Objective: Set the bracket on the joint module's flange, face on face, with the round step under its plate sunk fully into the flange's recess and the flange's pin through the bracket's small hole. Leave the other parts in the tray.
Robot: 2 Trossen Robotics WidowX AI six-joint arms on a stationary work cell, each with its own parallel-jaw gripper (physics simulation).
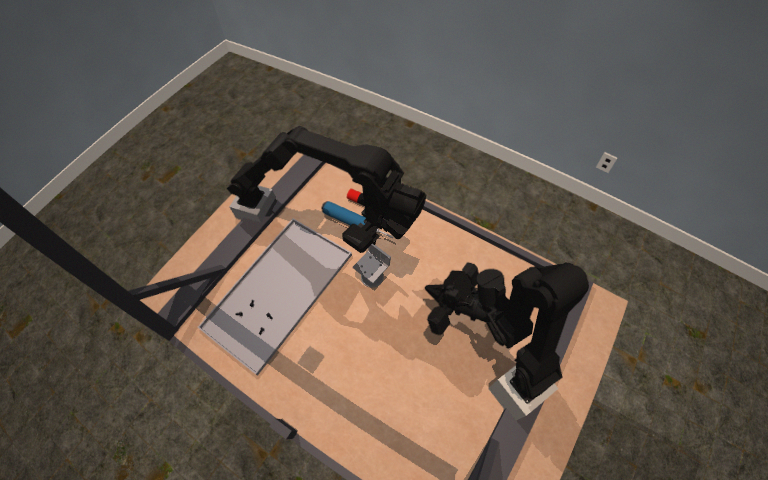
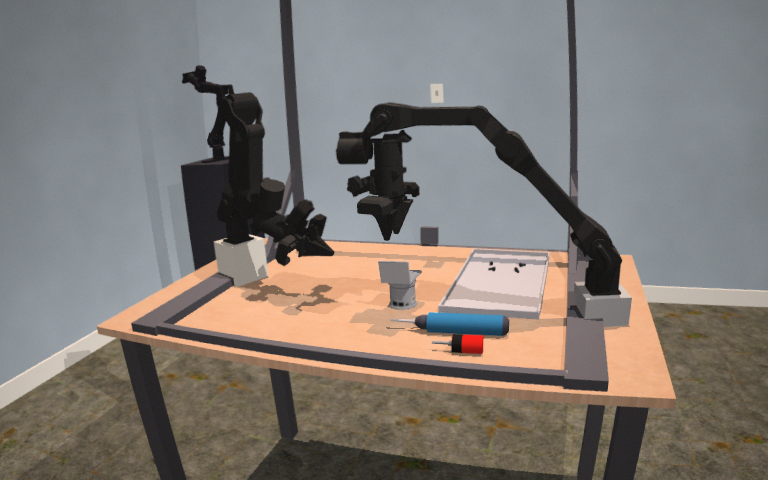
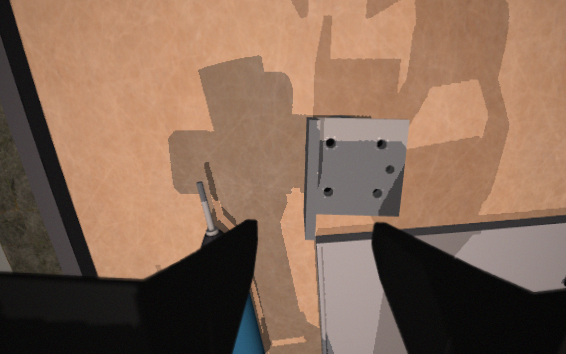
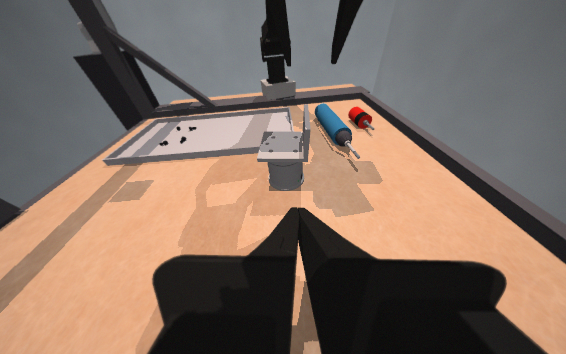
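Seen in the pictures: left gripper, fingertip midpoint: (image 1: 379, 237) (image 2: 391, 237) (image 3: 314, 232) (image 4: 311, 64); right gripper, fingertip midpoint: (image 1: 425, 287) (image 2: 333, 254) (image 4: 297, 214); left arm's base at its link origin: (image 1: 250, 197) (image 2: 602, 289) (image 4: 277, 80); right arm's base at its link origin: (image 1: 528, 384) (image 2: 238, 240).
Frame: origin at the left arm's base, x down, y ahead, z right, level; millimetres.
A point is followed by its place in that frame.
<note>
The grey L-shaped bracket (image 1: 372, 263) {x -8, y 430, z 98 mm} (image 2: 394, 272) {x -26, y 441, z 72 mm} (image 3: 355, 167) {x -7, y 430, z 106 mm} (image 4: 281, 145) {x -8, y 433, z 110 mm} lies plate down on top of the round grey joint module (image 2: 402, 297) {x 34, y 427, z 77 mm} (image 4: 286, 175) {x 32, y 456, z 112 mm}, its wall upright. The plate looks about level; the step, recess and pin are hidden, and I cannot tell whether the faces meet fully. The plate's small hole (image 3: 390, 169) {x 3, y 416, z 132 mm} looks dark. My left gripper (image 2: 391, 234) {x -106, y 444, z 71 mm} (image 3: 314, 232) {x -106, y 444, z 71 mm} is partly open, empty, pointing down well above the bracket. My right gripper (image 1: 427, 288) {x -49, y 585, z 140 mm} (image 2: 332, 253) {x -49, y 585, z 140 mm} (image 4: 297, 214) {x -49, y 585, z 140 mm} is shut, empty, apart from the module.
The tray (image 1: 283, 266) {x 59, y 175, z 156 mm} (image 2: 487, 296) {x 59, y 235, z 129 mm} (image 3: 345, 285) {x 59, y 282, z 70 mm} (image 4: 225, 145) {x 59, y 271, z 205 mm} stands close to the module and holds several small black screws (image 1: 252, 303) {x 50, y 146, z 291 mm} (image 2: 491, 269) {x 56, y 208, z 305 mm} (image 4: 183, 139) {x 53, y 207, z 304 mm}. A blue screwdriver (image 1: 341, 212) {x 23, y 279, z -48 mm} (image 2: 467, 323) {x 32, y 292, z -70 mm} (image 4: 331, 122) {x 26, y 330, z -32 mm} and a red tool (image 1: 353, 195) {x 32, y 287, z -123 mm} (image 2: 472, 344) {x 38, y 287, z -148 mm} (image 4: 356, 115) {x 37, y 300, z -117 mm} lie near the table edge.
</note>
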